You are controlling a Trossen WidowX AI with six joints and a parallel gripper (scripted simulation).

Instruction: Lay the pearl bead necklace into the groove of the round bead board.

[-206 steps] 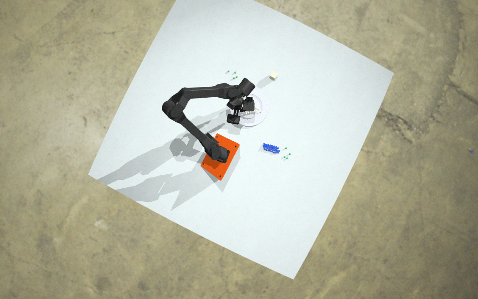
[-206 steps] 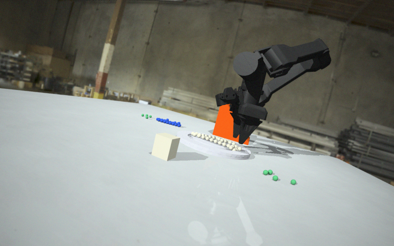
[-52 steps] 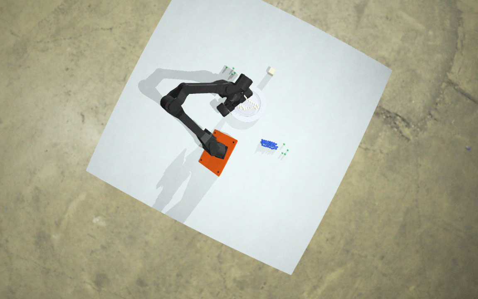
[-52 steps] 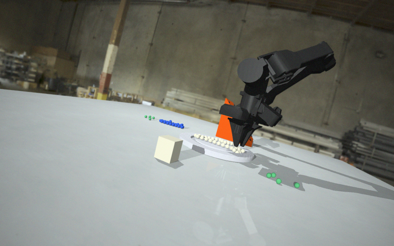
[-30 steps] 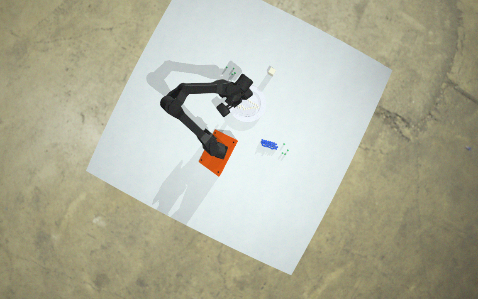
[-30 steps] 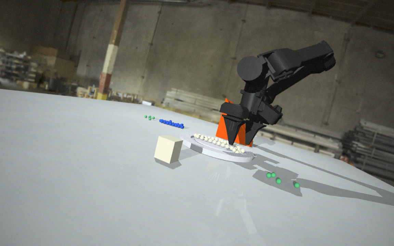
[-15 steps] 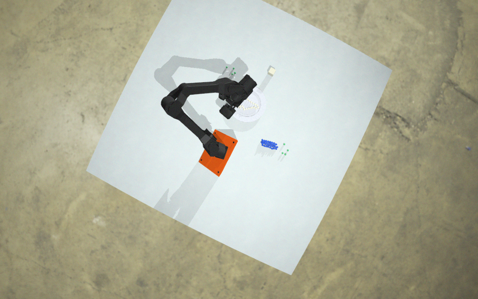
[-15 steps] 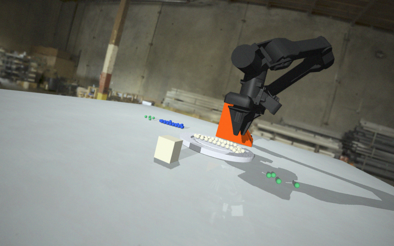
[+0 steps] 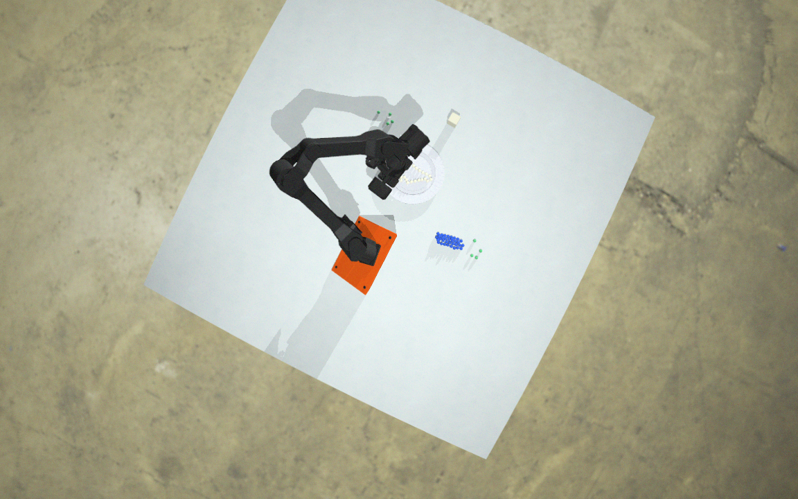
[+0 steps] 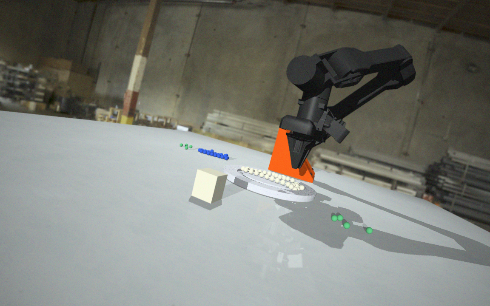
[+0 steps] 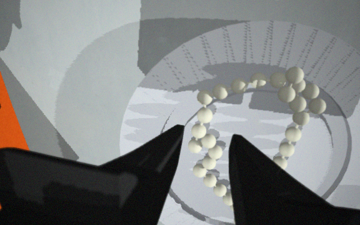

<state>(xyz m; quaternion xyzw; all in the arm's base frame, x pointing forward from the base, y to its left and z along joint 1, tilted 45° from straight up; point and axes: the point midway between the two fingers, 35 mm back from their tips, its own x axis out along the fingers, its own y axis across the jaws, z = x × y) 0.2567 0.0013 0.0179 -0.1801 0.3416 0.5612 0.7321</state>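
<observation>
The round bead board lies 3 cm ahead of my gripper tip, 5 cm to the right of it and 4 cm below it. From my gripper tip the other things lie so: cream cube: 23 cm ahead, 11 cm to the right, 3 cm below.
</observation>
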